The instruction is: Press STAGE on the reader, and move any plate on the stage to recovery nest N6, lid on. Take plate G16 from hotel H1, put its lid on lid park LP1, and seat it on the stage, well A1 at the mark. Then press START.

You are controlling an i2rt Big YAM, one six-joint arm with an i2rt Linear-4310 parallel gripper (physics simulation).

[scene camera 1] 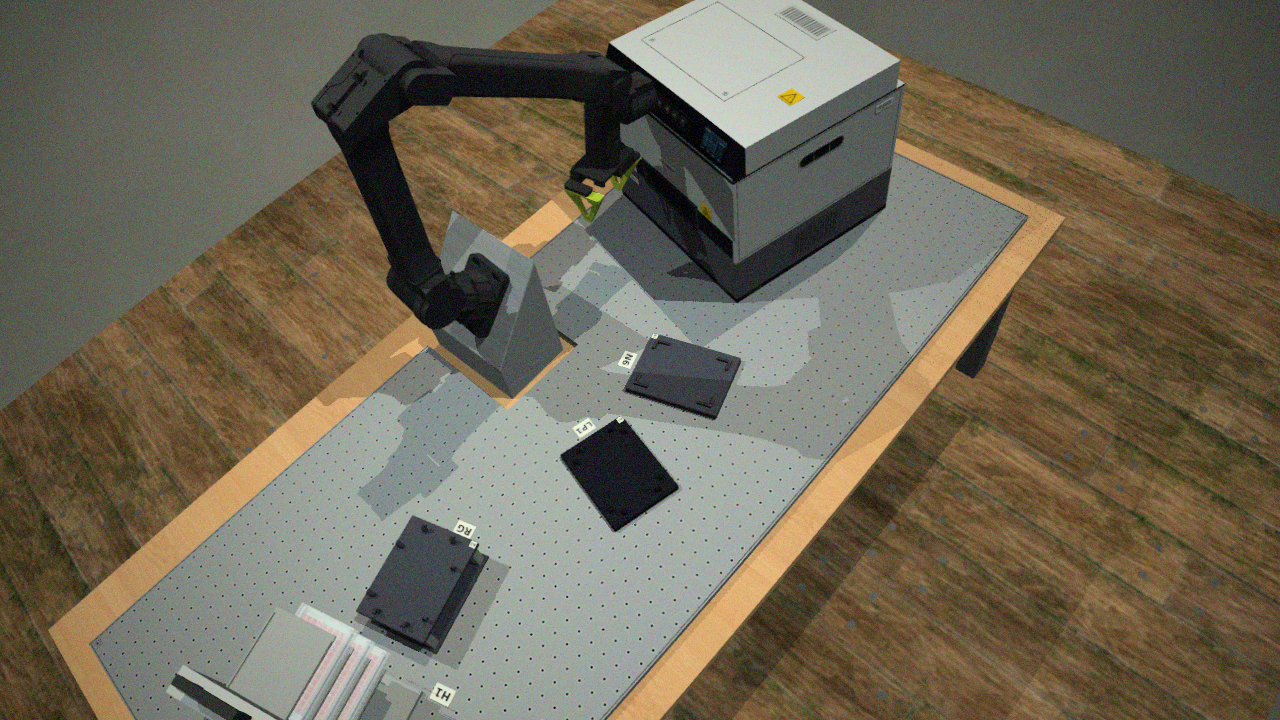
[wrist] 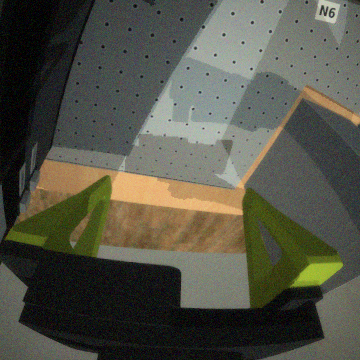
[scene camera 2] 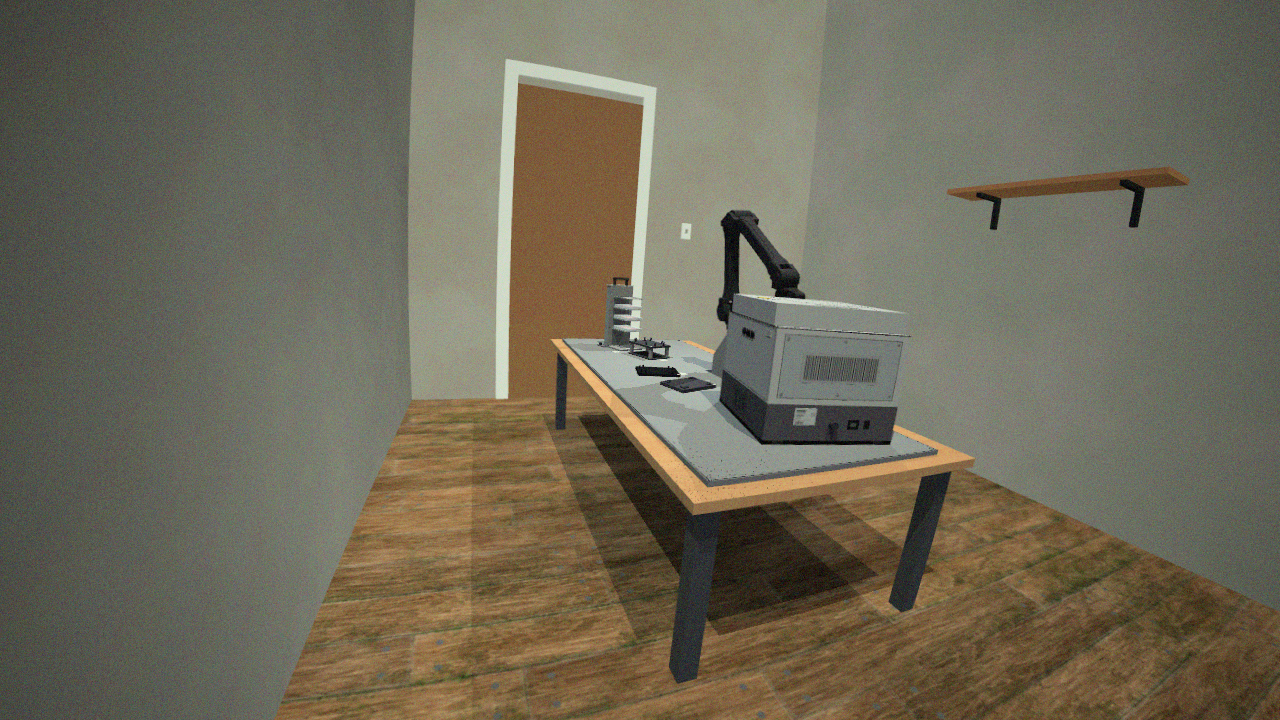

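Where they show: gripper, between the fingertips: (scene camera 1: 603, 204) (wrist: 178, 187); arm's base, origin of its link: (scene camera 1: 482, 295) (wrist: 352, 221).
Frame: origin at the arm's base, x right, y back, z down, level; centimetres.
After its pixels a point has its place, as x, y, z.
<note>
The reader (scene camera 1: 819, 170) @(-51.7, -29.4, -5.8) (scene camera 2: 836, 367) @(-73.2, -16.5, -5.2) is a white and dark grey box at one end of the table. Its dark front fills the left of the wrist view. No extended stage shows. My gripper (scene camera 1: 603, 202) @(-26.6, -2.2, -1.0) (wrist: 178, 187) @(-26.6, -2.2, -1.0) is open with nothing between its yellow-green fingers, pointing down beside the reader's front, above the table's edge. Nest N6 (scene camera 1: 682, 376) @(-15.4, -29.5, 13.9) (scene camera 2: 687, 385) @(-18.6, -30.6, 14.0) and the black lid park LP1 (scene camera 1: 619, 474) @(4.6, -34.3, 14.0) (scene camera 2: 657, 370) @(3.9, -33.6, 14.1) carry no visible plate or lid. Hotel H1 (scene camera 1: 284, 658) @(54.9, -32.4, -10.4) (scene camera 2: 619, 313) holds several plates at the far end; I cannot tell which is G16. The buttons are too small to read.
The raised dark stand RG (scene camera 1: 418, 577) @(37.5, -26.0, 9.1) (scene camera 2: 650, 347) @(28.1, -28.5, 9.4) stands between LP1 and the hotel. The arm's grey wedge base (scene camera 1: 528, 344) @(-0.8, -8.2, 7.7) (wrist: 300, 165) @(-6.7, -0.8, 8.5) stands at the table's edge, to the right in the wrist view. A wall shelf (scene camera 2: 1065, 185) hangs away from the table.
</note>
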